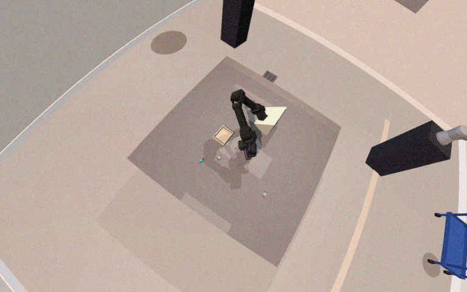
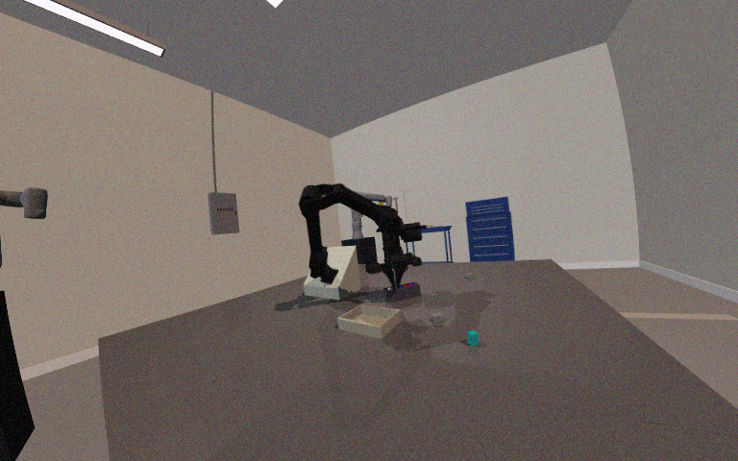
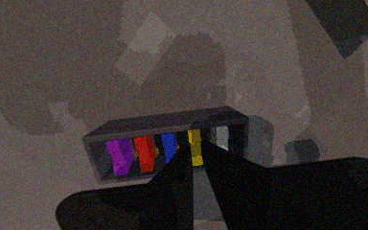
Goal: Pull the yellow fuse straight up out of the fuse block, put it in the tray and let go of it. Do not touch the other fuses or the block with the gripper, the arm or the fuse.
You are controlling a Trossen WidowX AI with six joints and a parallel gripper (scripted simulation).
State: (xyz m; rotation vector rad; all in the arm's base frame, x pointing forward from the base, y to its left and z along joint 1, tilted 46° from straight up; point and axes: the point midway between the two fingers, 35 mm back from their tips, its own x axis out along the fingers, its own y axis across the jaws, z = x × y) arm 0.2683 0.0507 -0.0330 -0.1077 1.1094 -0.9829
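My gripper tip is 200 mm to the left of the beige tray, 40 mm short of it and 30 mm above it. The rest, counted from my gripper tip: teal block (290 mm ahead, 190 mm to the right, 20 mm below).
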